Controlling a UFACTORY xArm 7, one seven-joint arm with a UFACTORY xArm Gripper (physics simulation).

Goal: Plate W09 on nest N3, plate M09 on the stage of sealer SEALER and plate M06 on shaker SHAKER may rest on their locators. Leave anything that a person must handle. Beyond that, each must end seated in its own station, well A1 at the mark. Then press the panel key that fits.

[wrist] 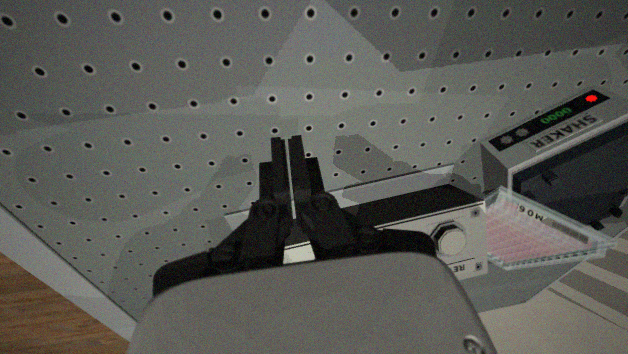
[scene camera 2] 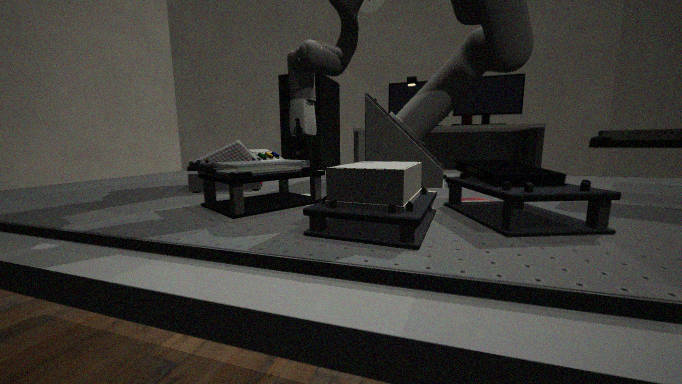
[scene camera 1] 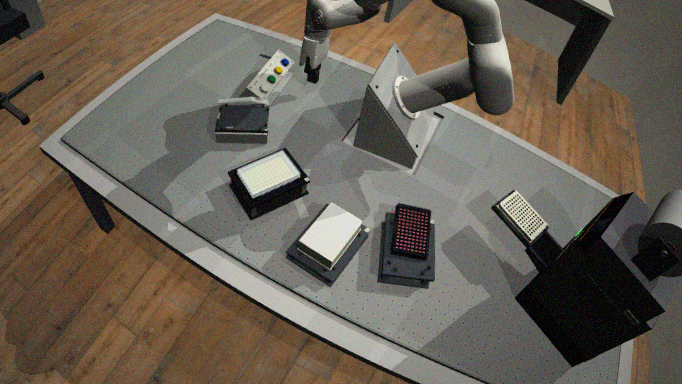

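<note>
My gripper (scene camera 1: 313, 79) (wrist: 287, 156) is shut and empty, above the table beside the key panel (scene camera 1: 259, 84) (wrist: 471, 235). The panel has blue (scene camera 1: 285, 62), yellow (scene camera 1: 278, 70), green (scene camera 1: 271, 79) and white (scene camera 1: 264, 88) (wrist: 451, 241) keys; in the wrist view the fingers and gripper body hide most of it. Plate M06 (wrist: 530, 237) (scene camera 2: 231, 151), clear with pink wells, is tilted at the edge of the shaker (scene camera 1: 242, 119) (wrist: 585, 170), beside the panel; the shaker bed is bare. A pale plate (scene camera 1: 523, 216) lies on the sealer (scene camera 1: 585, 300) stage. Which nest is N3 cannot be told.
A pale-welled plate (scene camera 1: 269, 173) lies on a black nest. A white block (scene camera 1: 331, 234) (scene camera 2: 372, 184) sits on a low nest. A dark plate with pink wells (scene camera 1: 411, 230) lies toward the far end of another nest (scene camera 1: 406, 272) (scene camera 2: 570, 192). The arm's wedge mount (scene camera 1: 385, 120) stands at the back.
</note>
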